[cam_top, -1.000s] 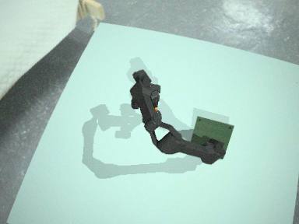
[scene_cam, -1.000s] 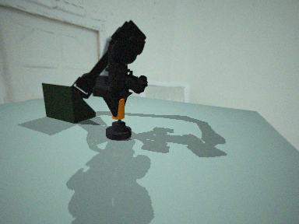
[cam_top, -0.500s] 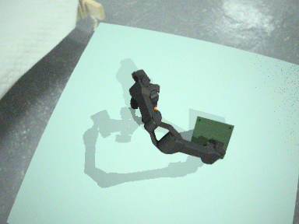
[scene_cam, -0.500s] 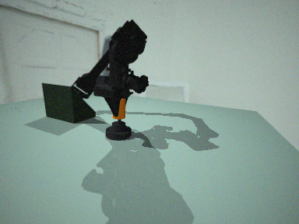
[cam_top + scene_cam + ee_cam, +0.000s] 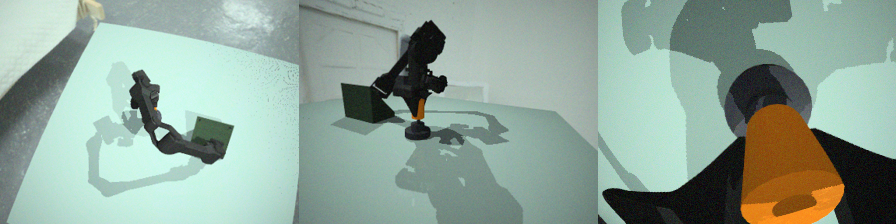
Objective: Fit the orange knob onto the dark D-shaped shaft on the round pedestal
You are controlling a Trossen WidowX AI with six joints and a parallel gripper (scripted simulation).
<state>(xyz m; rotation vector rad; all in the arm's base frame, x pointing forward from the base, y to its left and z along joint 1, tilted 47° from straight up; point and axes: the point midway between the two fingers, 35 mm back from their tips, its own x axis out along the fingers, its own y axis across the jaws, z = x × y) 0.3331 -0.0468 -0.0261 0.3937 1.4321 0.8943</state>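
Right now my gripper tip is 2 cm below the orange knob. Round my gripper tip: dark pedestal 4 cm below.
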